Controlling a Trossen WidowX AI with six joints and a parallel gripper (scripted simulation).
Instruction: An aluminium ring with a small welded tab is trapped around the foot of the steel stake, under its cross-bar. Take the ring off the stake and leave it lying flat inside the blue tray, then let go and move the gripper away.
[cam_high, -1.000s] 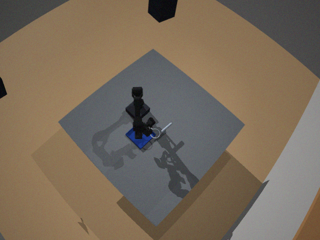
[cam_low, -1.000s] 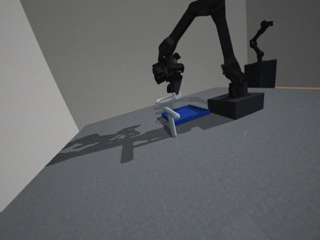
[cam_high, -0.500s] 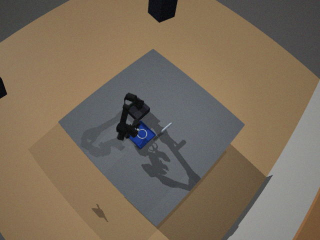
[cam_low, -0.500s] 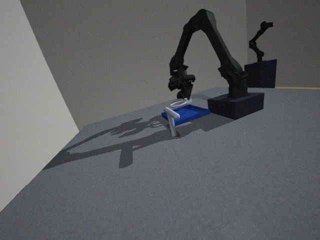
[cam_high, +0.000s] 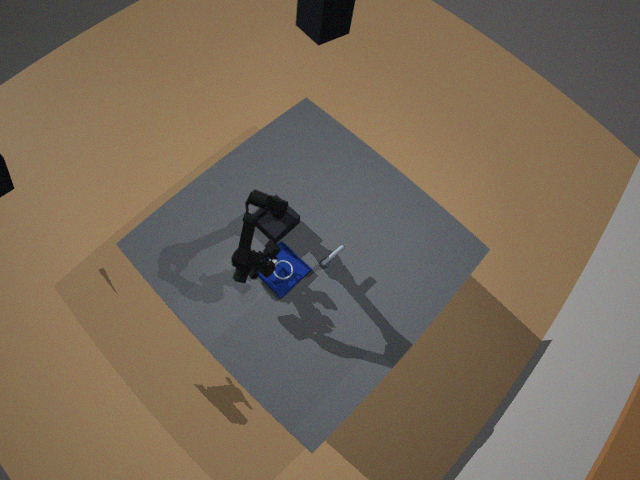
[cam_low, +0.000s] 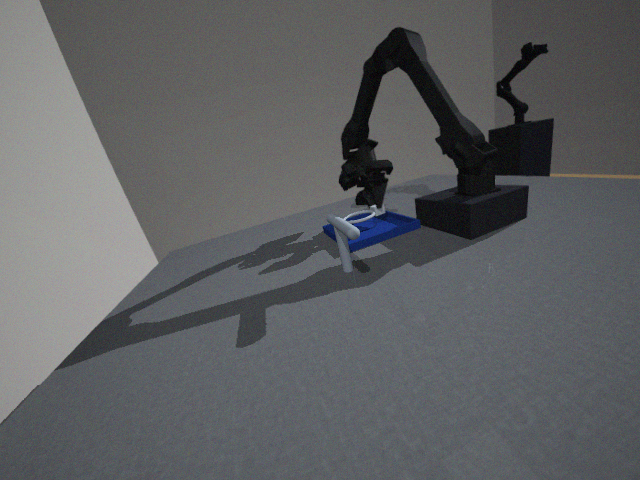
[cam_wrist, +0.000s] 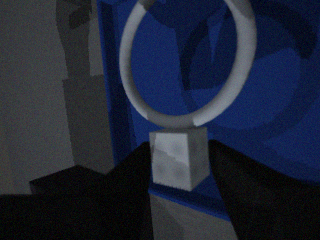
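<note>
The aluminium ring lies 5 cm ahead of my gripper tip and 1 cm to the left of it. Also, from my gripper tip: blue tray (4 cm ahead, 3 cm below, 1 cm to the left).
</note>
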